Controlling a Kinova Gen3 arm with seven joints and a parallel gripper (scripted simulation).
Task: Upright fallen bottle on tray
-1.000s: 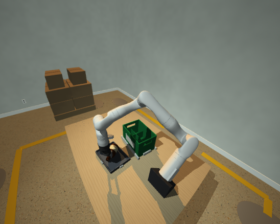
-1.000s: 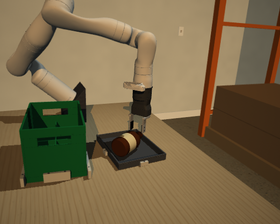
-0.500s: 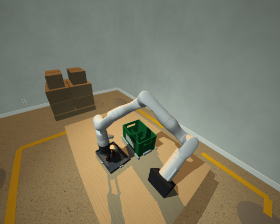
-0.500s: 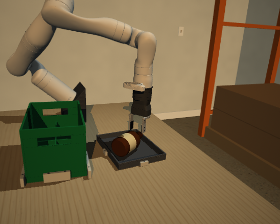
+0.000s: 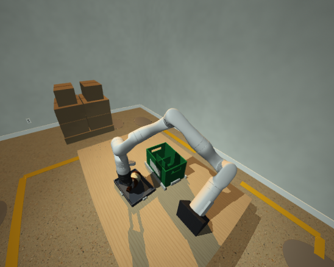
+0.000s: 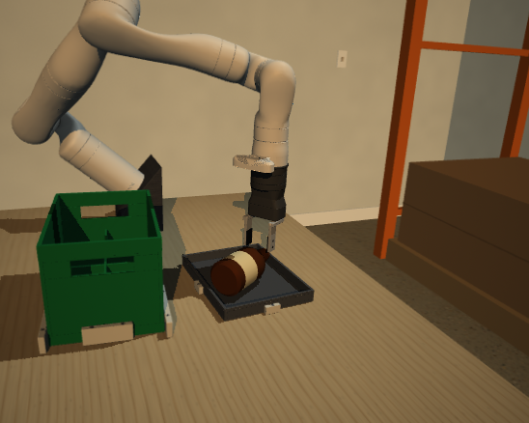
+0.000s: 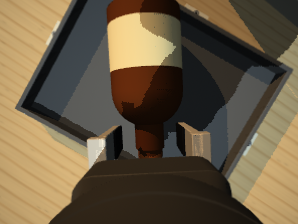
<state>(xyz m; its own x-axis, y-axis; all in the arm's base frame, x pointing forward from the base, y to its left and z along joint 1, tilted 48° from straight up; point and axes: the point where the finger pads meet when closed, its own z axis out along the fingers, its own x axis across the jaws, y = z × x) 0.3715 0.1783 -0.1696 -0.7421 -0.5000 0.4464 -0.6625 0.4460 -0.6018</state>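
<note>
Now: the brown bottle 40 mm to the right of my hand, 40 mm below it and 30 mm ahead of it. From my hand the other things lie so: dark tray 70 mm below, 40 mm to the right, 20 mm ahead; then green crate 310 mm to the right, 40 mm ahead.
</note>
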